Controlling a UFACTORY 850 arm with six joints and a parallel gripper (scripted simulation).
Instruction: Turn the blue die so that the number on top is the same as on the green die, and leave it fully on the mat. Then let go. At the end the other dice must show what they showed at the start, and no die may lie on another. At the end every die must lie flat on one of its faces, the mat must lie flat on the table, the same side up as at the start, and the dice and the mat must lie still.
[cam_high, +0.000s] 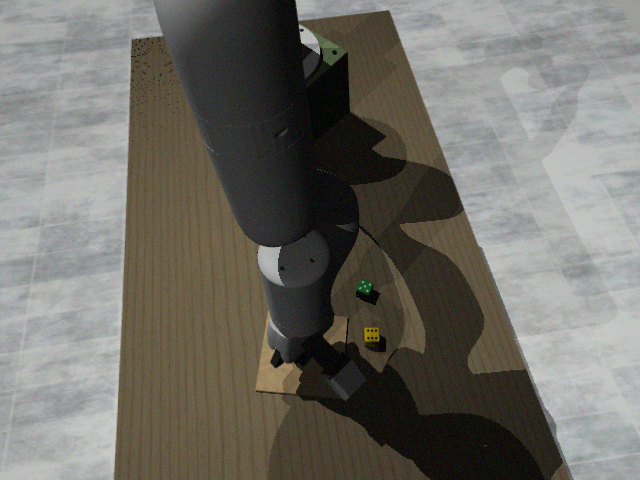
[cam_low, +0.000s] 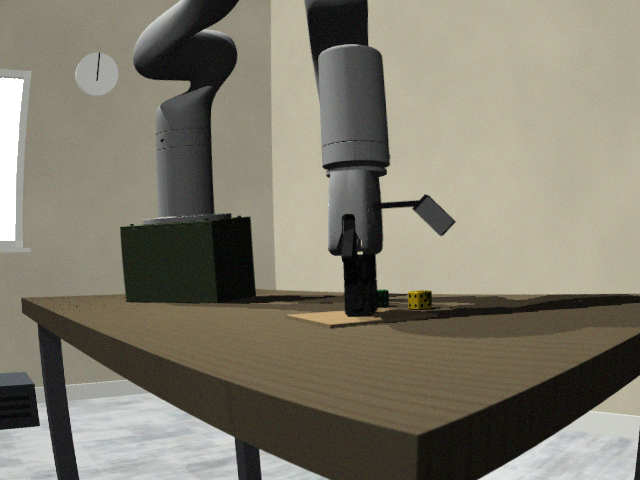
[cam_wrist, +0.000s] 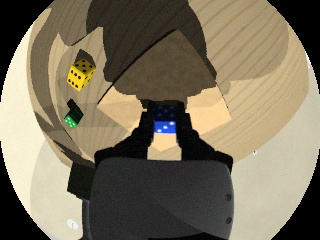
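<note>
The tan mat lies 2 cm below my hand. Also, from my hand: yellow die: 2 cm behind, 11 cm to the left, 1 cm below; blue die: 1 cm below; green die: 11 cm behind, 11 cm to the left, 1 cm below.
</note>
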